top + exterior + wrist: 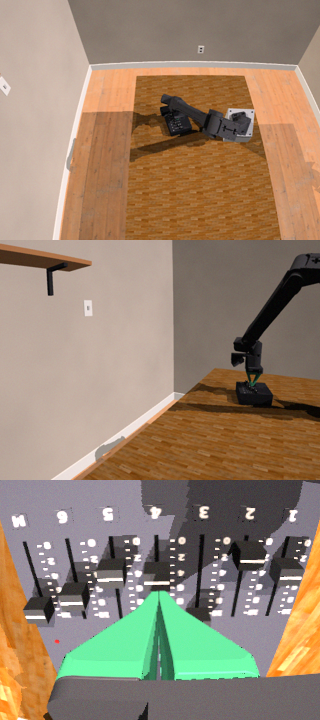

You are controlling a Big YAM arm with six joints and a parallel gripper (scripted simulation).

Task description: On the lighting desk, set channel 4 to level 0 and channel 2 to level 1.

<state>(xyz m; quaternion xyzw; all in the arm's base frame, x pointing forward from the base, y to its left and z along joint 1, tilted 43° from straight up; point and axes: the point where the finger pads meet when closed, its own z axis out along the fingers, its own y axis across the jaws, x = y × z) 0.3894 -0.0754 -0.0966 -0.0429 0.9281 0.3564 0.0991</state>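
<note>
The channel 5 fader cap is 20 mm to the left of my hand, 10 mm below it and 10 mm ahead of it. From my hand the other things lie so: channel 6 fader cap 40 mm to the left, 10 mm below, 10 mm behind; channel 3 cap 20 mm to the right, 10 mm below, 10 mm behind; channel 4 fader cap 10 mm below, 10 mm ahead.
</note>
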